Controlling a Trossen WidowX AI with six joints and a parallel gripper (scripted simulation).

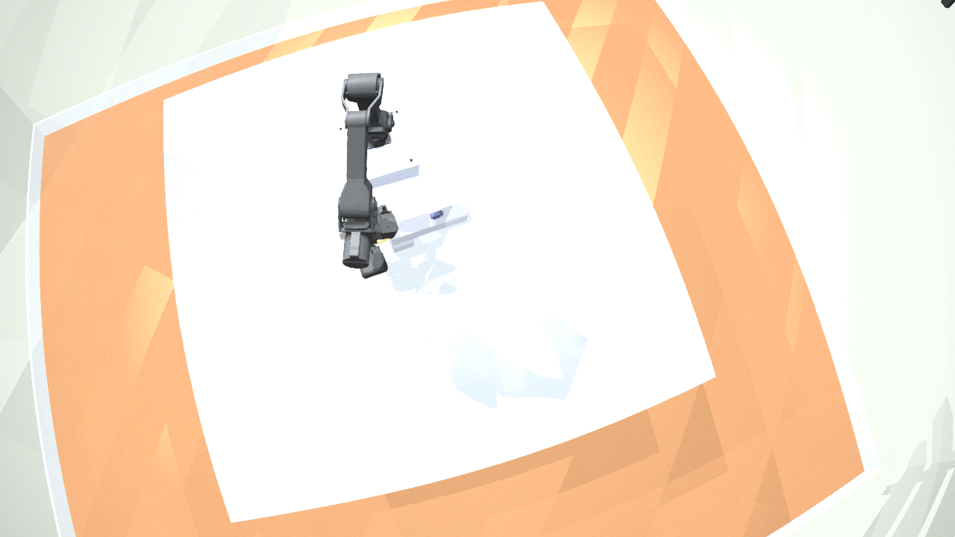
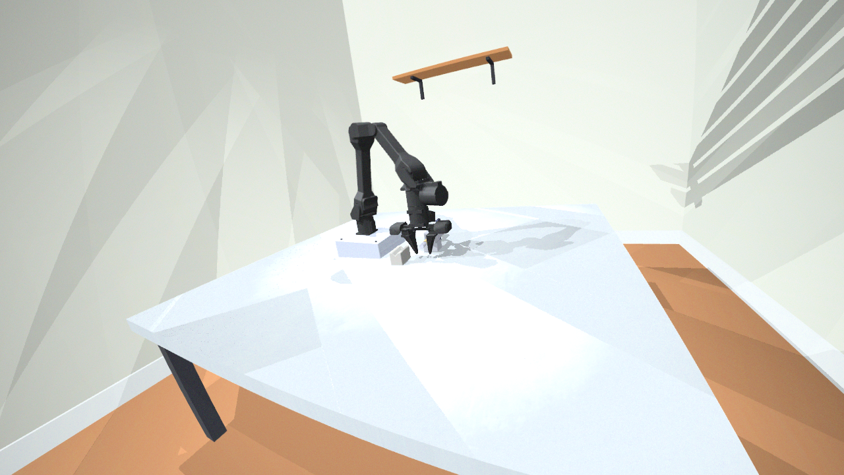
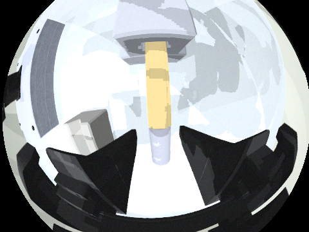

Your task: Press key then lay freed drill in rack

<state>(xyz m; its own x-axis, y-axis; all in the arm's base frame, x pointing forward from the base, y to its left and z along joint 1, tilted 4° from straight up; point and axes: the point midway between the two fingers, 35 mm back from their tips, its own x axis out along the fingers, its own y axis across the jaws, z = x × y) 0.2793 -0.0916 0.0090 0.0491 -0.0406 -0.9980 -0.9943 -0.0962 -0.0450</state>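
The yellow drill lies 5 cm to the left of my gripper tip and 3 cm above it. Round my gripper tip: blue key 2 cm behind, 18 cm to the left, 3 cm above; grey rack 7 cm behind, 2 cm to the right; pale holder block 2 cm behind, 15 cm to the left, 2 cm above.
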